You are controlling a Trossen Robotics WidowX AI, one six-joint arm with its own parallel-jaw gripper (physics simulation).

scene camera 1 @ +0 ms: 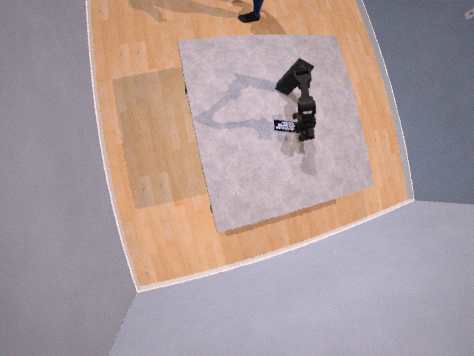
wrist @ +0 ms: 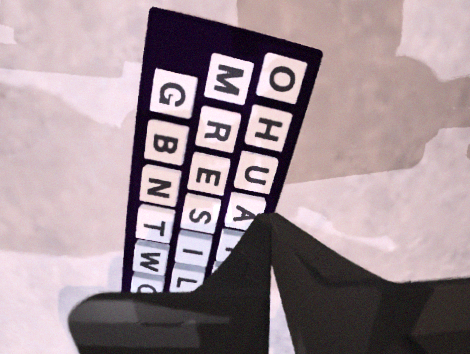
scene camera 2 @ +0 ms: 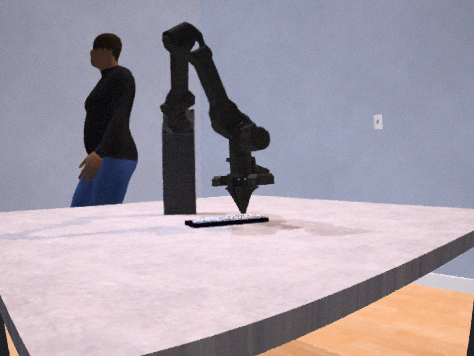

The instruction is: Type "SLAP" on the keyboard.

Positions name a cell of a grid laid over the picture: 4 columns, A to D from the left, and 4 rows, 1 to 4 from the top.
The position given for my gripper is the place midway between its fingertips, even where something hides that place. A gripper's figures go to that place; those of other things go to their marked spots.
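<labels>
There is an L key (wrist: B4), and it sits 140 mm from the lens. For an S key (wrist: B3) I get 120 mm from the lens, while my own gripper (wrist: C3) is at 110 mm from the lens.
</labels>
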